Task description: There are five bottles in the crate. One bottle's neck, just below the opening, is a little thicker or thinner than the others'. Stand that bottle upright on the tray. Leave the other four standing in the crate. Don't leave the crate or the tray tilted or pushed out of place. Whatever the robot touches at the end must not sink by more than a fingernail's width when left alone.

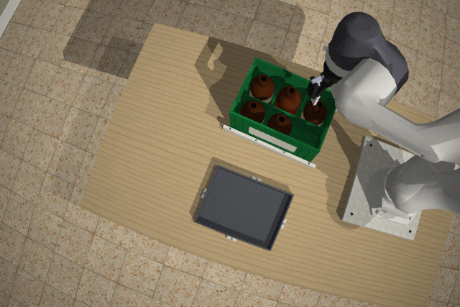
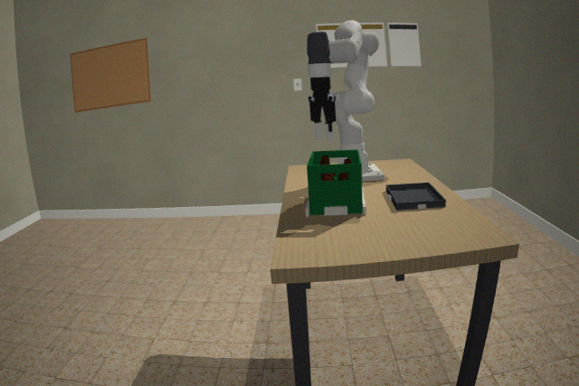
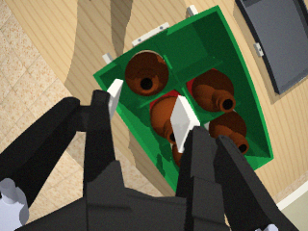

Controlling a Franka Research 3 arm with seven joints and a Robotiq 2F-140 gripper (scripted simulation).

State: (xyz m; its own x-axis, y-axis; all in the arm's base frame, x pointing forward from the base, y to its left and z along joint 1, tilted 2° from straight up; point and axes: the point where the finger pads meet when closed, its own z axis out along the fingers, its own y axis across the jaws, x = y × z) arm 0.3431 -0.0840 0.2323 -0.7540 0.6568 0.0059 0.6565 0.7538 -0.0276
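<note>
The green crate is 8 cm ahead of my hand, 5 cm to the left of it and 17 cm below it. The rest, counted from my hand: glass bottle: 7 cm ahead, 9 cm to the left, 17 cm below; then dark grey tray: 5 cm ahead, 35 cm to the left, 25 cm below.
</note>
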